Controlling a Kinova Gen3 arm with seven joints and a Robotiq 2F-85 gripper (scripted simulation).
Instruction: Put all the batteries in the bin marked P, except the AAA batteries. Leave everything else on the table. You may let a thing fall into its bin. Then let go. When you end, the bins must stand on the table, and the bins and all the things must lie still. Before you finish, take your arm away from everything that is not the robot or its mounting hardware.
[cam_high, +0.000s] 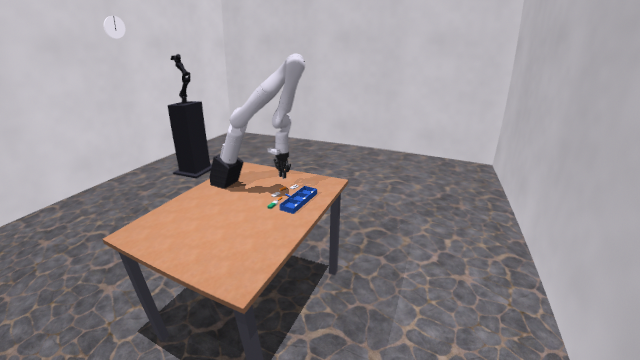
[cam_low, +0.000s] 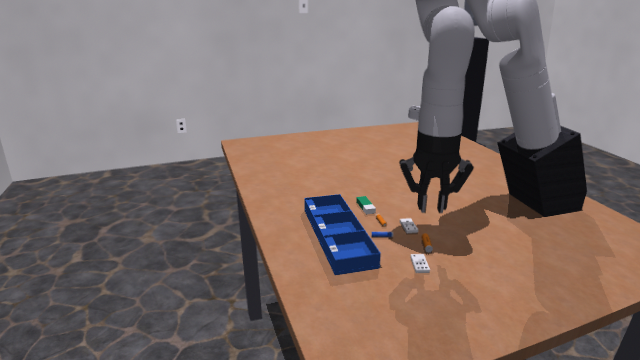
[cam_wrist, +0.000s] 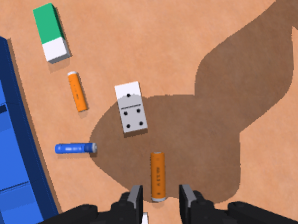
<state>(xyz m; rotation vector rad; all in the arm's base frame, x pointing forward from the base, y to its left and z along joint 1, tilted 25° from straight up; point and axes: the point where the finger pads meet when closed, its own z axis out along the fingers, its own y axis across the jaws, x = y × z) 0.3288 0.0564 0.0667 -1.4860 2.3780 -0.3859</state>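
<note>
My hand is 9 cm above the large orange battery. The rest, counted from my hand: small orange battery: 3 cm ahead, 12 cm to the right, 9 cm below; blue three-compartment bin: 15 cm ahead, 10 cm to the right, 8 cm below; blue battery: 6 cm ahead, 7 cm to the right, 9 cm below.
</note>
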